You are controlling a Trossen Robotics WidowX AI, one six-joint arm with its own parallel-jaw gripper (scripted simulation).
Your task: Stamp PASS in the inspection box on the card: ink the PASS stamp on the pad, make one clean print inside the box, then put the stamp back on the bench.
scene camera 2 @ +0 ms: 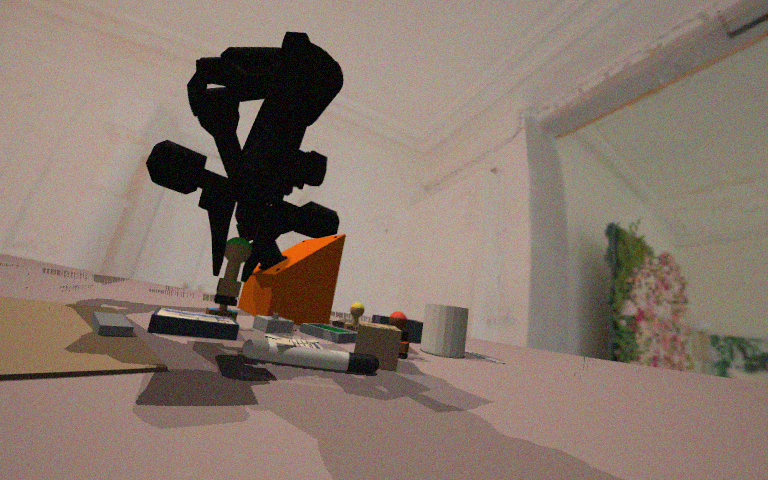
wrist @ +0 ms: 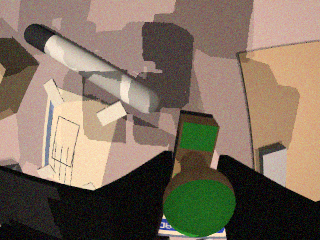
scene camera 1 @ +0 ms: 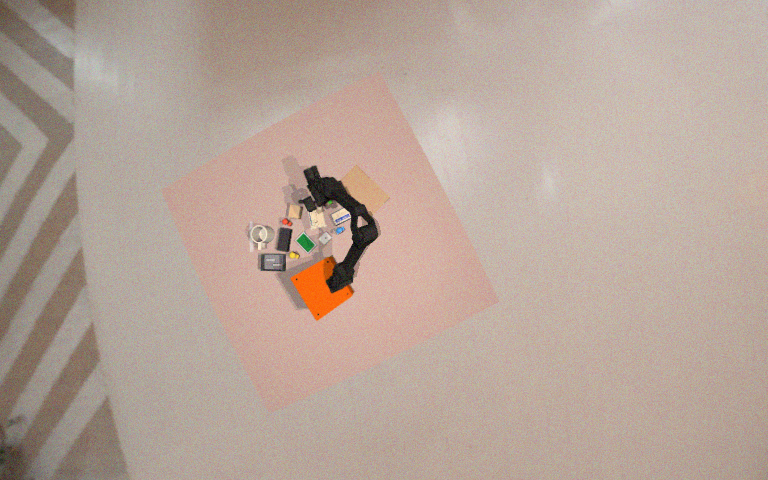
tan clipboard: scene camera 2; wrist 274, 79; scene camera 1
same spot on tan clipboard: [scene camera 2: 52, 339] = [scene camera 1: 350, 189]
